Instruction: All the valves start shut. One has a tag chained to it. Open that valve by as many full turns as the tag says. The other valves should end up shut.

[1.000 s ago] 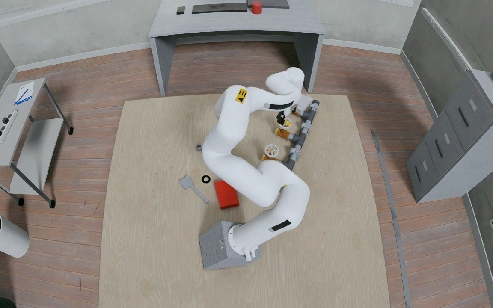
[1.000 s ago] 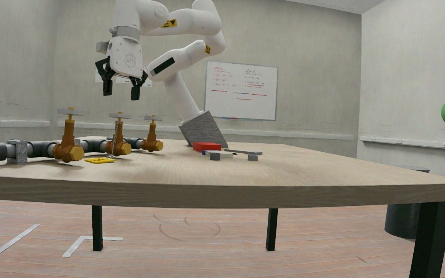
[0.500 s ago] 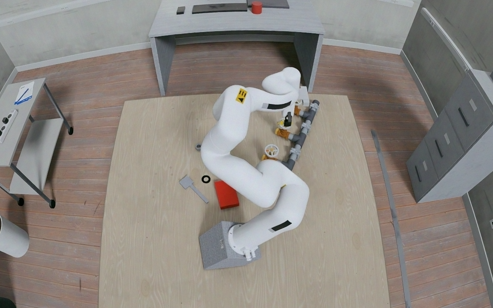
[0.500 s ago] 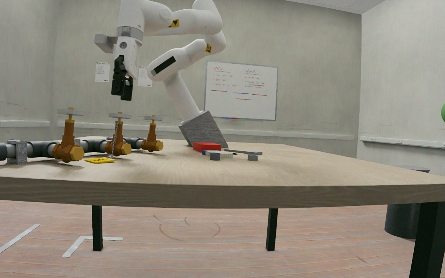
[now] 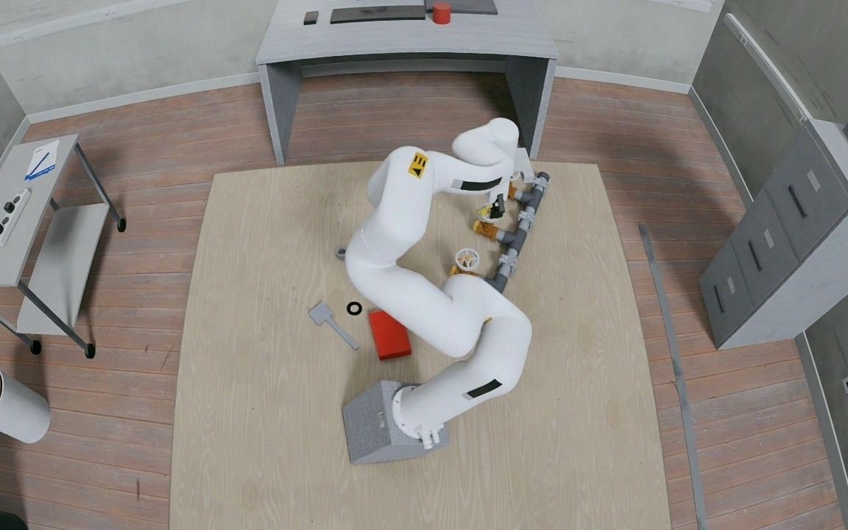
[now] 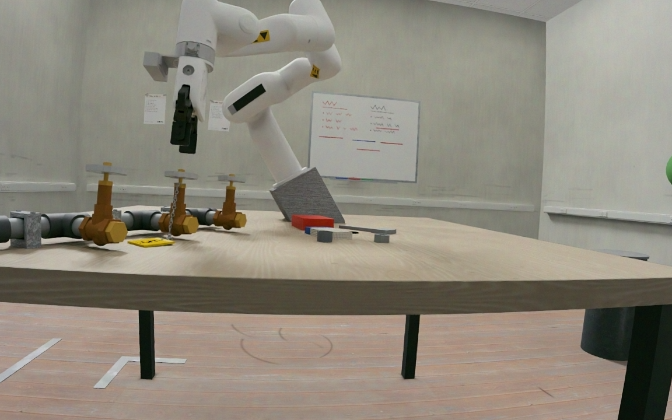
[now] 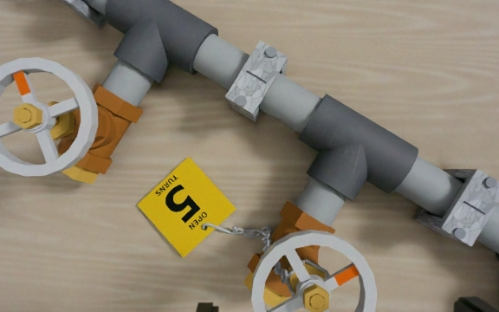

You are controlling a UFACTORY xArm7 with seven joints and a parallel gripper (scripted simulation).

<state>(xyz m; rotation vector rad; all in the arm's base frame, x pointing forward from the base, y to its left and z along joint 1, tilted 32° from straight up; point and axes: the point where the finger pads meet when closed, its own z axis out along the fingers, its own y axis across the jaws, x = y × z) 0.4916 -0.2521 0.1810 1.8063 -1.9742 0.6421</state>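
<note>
The yellow tag lies 17 cm below my hand, 8 cm ahead of it and 3 cm to the right of it. Also, from my hand: blue-and-white box 31 cm to the left, 17 cm below, 6 cm behind; then red block 32 cm to the left, 23 cm behind, 16 cm below; then grey nut 39 cm to the left, 16 cm below, 3 cm ahead.
</note>
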